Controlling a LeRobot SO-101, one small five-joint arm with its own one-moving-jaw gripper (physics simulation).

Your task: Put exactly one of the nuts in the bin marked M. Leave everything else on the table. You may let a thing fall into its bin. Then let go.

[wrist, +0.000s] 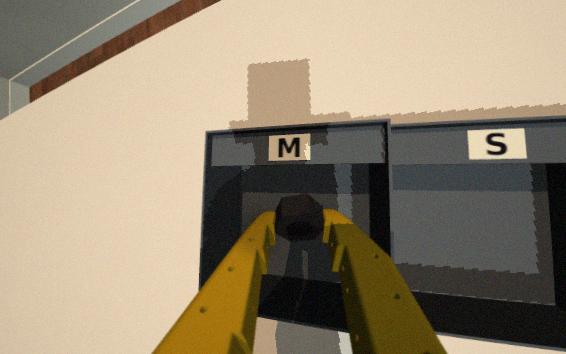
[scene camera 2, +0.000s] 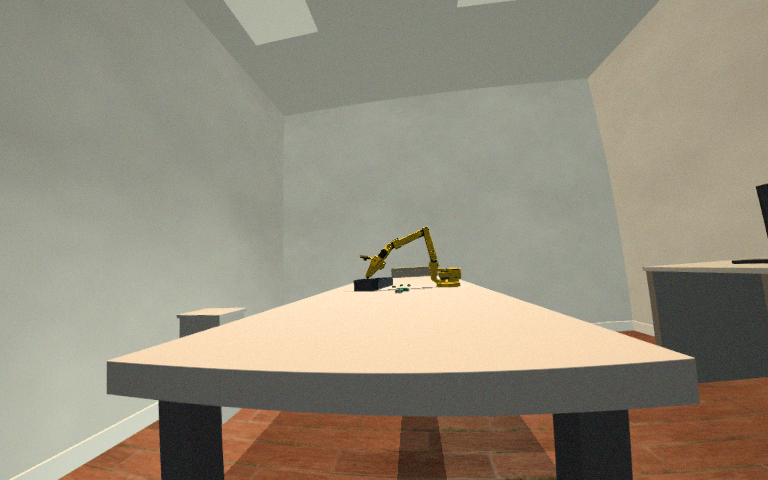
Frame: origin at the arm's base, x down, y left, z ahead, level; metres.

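Seen in the pictures: hand, its tool point: (wrist: 275, 223) (scene camera 2: 366, 276); arm's base, origin of its link: (scene camera 2: 443, 286).
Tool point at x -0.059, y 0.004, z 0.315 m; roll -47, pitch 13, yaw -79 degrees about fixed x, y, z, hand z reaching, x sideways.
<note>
Pixels of each thing's middle, then the offset from my tool point to it. "spot": a spot on its surface instead. Level surfaces: height alone.
- black nut, middle of its body: (wrist: 298, 218) dx +0.002, dy -0.008, dz +0.000 m
- bin marked M, a spot on its surface: (wrist: 206, 210) spot: dx +0.015, dy +0.038, dz +0.011 m
- M label, middle of its body: (wrist: 289, 147) dx +0.017, dy -0.009, dz +0.031 m
- bin marked S, a spot on its surface: (wrist: 480, 122) spot: dx +0.020, dy -0.085, dz +0.020 m
- table, height of its surface: dx +0.059 m
My yellow gripper (wrist: 300, 225) (scene camera 2: 368, 276) is shut on a black nut (wrist: 300, 212), with a jaw pressed on each side of it. In the wrist view the nut shows over the inside of the bin marked M (wrist: 206, 210). In the scene view the jaw tips are at the top of the dark bins (scene camera 2: 365, 285), and the nut is too small to make out there. How far the nut is above the bin floor I cannot tell. The M label (wrist: 289, 147) is on the bin's far wall.
The bin marked S (wrist: 480, 122) adjoins the M bin on the right in the wrist view. In the scene view several small things, one of them green (scene camera 2: 402, 289), lie on the table (scene camera 2: 396, 339) between the bins and the arm's base (scene camera 2: 448, 277).
</note>
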